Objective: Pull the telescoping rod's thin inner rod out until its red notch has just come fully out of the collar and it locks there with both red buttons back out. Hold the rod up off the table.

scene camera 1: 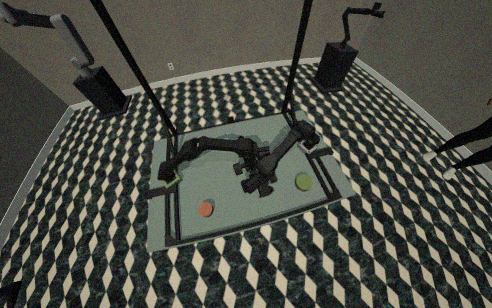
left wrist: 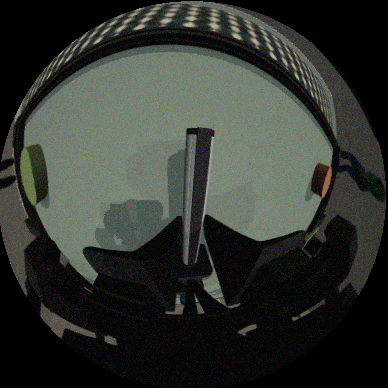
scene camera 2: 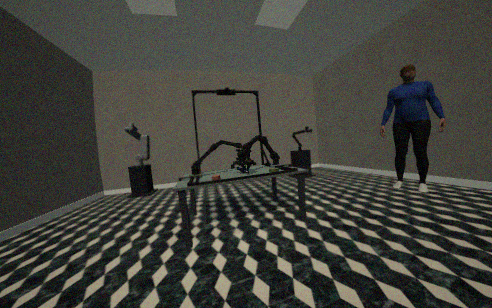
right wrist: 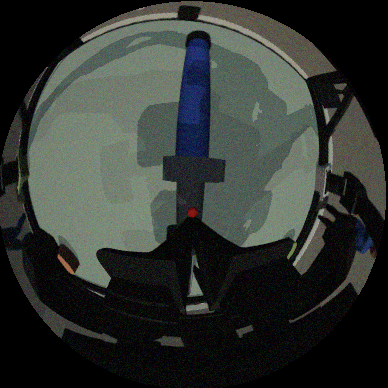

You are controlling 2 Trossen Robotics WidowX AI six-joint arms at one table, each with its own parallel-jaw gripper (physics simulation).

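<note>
The telescoping rod's thin silver and dark inner rod [left wrist: 197,185] points away from my left gripper [left wrist: 192,219], which is shut on it. In the right wrist view, the blue handle [right wrist: 194,105] leads to a dark flange [right wrist: 194,169] and the grey collar [right wrist: 190,195]. One red button [right wrist: 192,213] shows on the collar. My right gripper [right wrist: 191,221] is shut with nothing between its fingers, its tips right by that button. The red notch, the other button and the collar's far end are hidden. The rod's height over the table is hard to tell. Both grippers crowd together in the scene views.
A green disc [scene camera 1: 303,182] [scene camera 2: 273,170] [left wrist: 34,175] lies at the right of the table in scene camera 1. An orange disc [scene camera 1: 205,209] [scene camera 2: 216,178] [left wrist: 322,180] [right wrist: 67,260] lies at its front left. Dark frame posts [scene camera 1: 297,55] stand behind. A person [scene camera 2: 411,105] stands away from the table.
</note>
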